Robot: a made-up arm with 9 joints. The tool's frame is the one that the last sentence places. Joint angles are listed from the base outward.
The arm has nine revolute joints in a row. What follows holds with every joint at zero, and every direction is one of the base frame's. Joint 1 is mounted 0.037 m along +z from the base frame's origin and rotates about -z. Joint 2 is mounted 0.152 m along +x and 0.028 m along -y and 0.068 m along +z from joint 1 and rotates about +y. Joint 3 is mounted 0.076 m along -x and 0.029 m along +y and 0.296 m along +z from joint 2 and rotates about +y. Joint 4 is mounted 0.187 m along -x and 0.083 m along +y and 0.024 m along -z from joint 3 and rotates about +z. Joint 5 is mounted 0.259 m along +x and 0.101 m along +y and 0.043 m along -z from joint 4 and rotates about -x. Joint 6 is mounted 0.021 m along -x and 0.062 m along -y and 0.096 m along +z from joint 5 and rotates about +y. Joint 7 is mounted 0.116 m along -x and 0.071 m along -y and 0.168 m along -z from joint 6 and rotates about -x. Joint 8 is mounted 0.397 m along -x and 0.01 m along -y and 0.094 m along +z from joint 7 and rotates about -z. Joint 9 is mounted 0.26 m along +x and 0.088 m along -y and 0.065 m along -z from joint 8 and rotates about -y. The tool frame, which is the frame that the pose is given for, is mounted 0.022 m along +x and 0.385 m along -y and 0.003 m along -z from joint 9; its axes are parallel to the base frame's.
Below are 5 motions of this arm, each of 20 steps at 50 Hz.
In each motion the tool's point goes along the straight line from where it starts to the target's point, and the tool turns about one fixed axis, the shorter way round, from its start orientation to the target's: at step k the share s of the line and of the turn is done. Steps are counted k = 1, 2, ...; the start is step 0. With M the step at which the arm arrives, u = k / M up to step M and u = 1 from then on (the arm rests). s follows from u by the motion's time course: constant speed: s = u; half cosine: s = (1 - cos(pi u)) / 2; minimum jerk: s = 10 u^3 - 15 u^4 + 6 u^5.
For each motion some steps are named. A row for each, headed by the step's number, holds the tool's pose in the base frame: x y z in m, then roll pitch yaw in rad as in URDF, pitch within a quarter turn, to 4 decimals.
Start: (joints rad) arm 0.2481 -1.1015 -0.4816 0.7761 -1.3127 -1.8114 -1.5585 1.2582 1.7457
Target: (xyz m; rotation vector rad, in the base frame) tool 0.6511 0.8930 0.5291 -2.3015 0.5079 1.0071
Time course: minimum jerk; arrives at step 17
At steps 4, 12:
4: 0.5705 1.1294 0.2681 2.9935 0.0718 -0.4787
12: 0.6374 0.9333 0.4846 -2.7552 0.7410 -0.2902

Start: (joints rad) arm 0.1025 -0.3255 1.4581 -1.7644 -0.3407 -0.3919 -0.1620 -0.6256 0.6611
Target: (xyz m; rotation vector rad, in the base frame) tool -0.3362 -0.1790 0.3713 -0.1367 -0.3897 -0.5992
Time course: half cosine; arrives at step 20
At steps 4, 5, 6, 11, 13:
4: -0.4378 -0.1206 0.6468 -0.8472 -0.4334 -0.4913
5: -0.4320 -0.1238 0.6313 -0.8001 -0.4343 -0.4980
6: -0.4253 -0.1277 0.6131 -0.7450 -0.4349 -0.5060
11: -0.3836 -0.1517 0.4998 -0.4010 -0.4299 -0.5552
13: -0.3669 -0.1614 0.4545 -0.2641 -0.4236 -0.5738

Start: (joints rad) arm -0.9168 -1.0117 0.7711 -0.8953 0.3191 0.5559 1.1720 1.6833 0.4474
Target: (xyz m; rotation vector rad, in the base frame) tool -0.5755 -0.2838 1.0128 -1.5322 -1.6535 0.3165
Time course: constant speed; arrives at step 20
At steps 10, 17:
10: -0.7595 -0.2409 0.8641 -2.3914 -0.8203 1.1170
17: -0.6307 -0.2709 0.9682 -2.3483 -0.5303 1.3645

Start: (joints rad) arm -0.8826 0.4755 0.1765 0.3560 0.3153 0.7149 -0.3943 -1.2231 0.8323
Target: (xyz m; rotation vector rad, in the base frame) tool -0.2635 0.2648 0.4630 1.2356 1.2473 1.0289
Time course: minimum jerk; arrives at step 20
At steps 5, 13, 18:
5: -0.0542 0.2622 0.3909 1.2374 0.0129 1.6369
13: -0.2086 0.2641 0.4441 1.5421 0.0740 1.5205
18: -0.2615 0.2648 0.4623 1.6450 0.1027 1.4855

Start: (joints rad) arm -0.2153 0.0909 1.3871 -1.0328 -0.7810 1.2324 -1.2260 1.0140 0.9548
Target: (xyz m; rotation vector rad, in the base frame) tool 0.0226 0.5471 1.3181 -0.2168 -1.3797 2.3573
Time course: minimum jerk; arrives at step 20
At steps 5, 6, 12, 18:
5: 0.0676 0.3495 1.3947 -1.2265 -0.2987 -2.8550
6: 0.0646 0.3626 1.3896 -1.2091 -0.2878 -2.9048
12: 0.0385 0.4771 1.3452 -1.0883 -0.1624 2.9592
18: 0.0230 0.5452 1.3188 -1.0456 -0.0689 2.7215

